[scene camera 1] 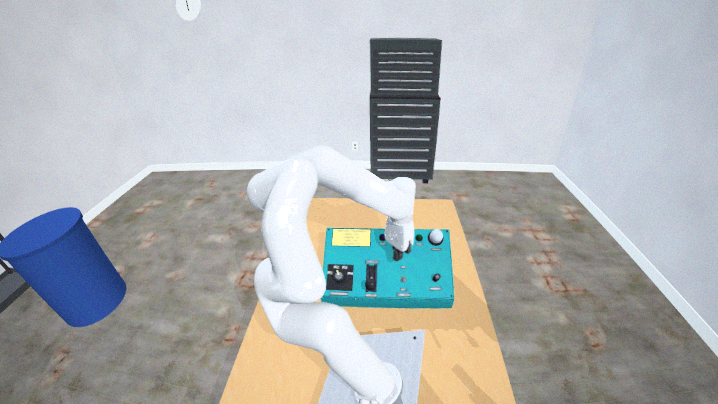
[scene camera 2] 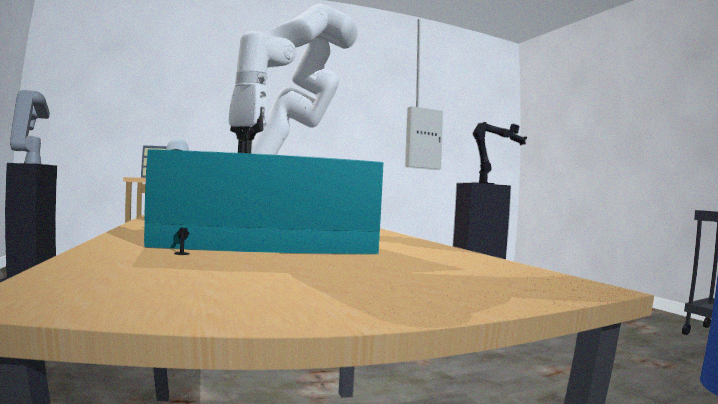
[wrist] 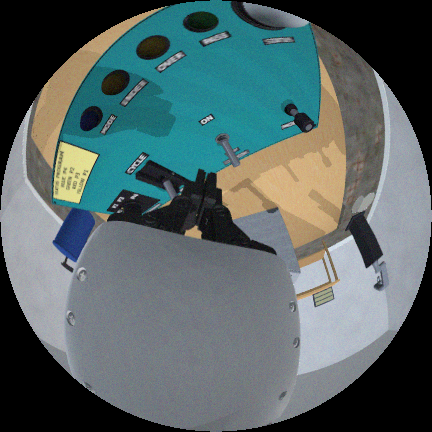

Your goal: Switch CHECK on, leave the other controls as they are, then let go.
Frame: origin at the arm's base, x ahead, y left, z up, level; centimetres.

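Seen in the pictures: gripper, fingertip midpoint: (scene camera 1: 397, 259) (wrist: 202, 184); arm's base, link origin: (scene camera 1: 378, 386).
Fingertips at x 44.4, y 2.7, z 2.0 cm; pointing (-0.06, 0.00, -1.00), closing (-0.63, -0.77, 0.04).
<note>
Offsets run from my fingertips to a thing's top centre. "spot": to the spot under its first point.
The teal control panel (scene camera 1: 426, 261) (scene camera 2: 261, 200) (wrist: 260, 85) stands on the table. A small metal toggle lever @(dx -1.4, dy -3.0, dz -6.9 cm) (scene camera 1: 403, 279) (wrist: 229, 151) stands below the ON label @(spot: dx +4.3, dy -1.9, dz -8.3 cm) (scene camera 1: 403, 267) (wrist: 206, 120). In the wrist view its tip points away from that label, but its true tilt is hard to tell. The labels below it are too foreshortened to read as CHECK. My gripper (scene camera 1: 397, 256) (scene camera 2: 244, 146) (wrist: 202, 184) is shut and empty, above the panel, behind the lever in scene camera 1. The fingers look apart from the lever. The panel's back hides the controls in scene camera 2.
A black slider @(spot: dx -3.4, dy +8.8, dz -8.2 cm) (scene camera 1: 371, 277) (wrist: 155, 172) and a rotary selector @(dx -5.0, dy +20.7, dz -6.5 cm) (scene camera 1: 338, 275) are left of the lever. A black-tipped control @(dx +2.1, dy -14.5, dz -6.0 cm) (scene camera 1: 436, 276) (wrist: 302, 120) is at the right. A white dome @(spot: dx +13.8, dy -12.4, dz +1.2 cm) (scene camera 1: 435, 236) (scene camera 2: 177, 145), lamps and a yellow card @(dx +10.4, dy +20.2, dz -0.6 cm) (scene camera 1: 350, 237) (wrist: 77, 171) are towards the back.
</note>
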